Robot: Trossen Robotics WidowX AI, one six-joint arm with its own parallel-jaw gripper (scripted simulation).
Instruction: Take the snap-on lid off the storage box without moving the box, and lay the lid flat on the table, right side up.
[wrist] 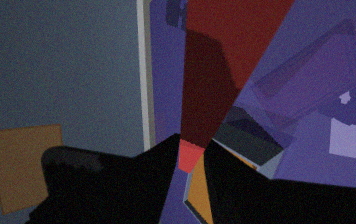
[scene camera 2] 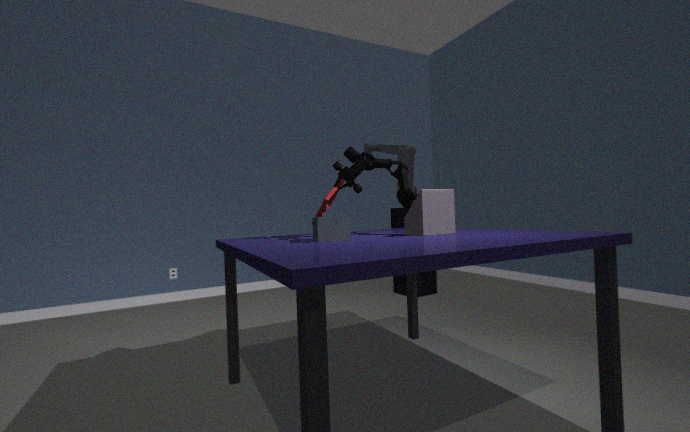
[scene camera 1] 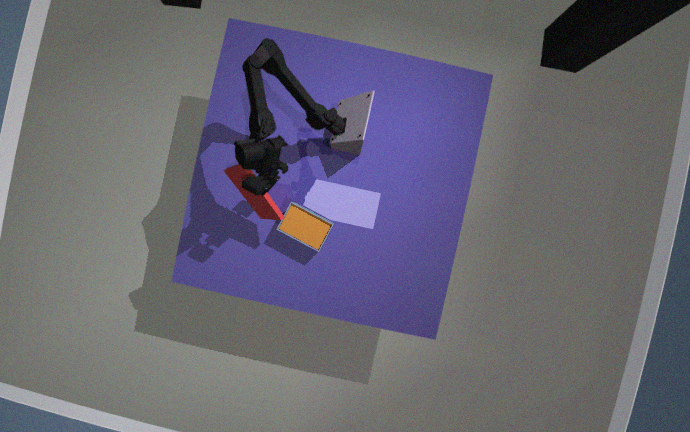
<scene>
gripper: holds a red lid (scene camera 1: 264, 207)
</scene>
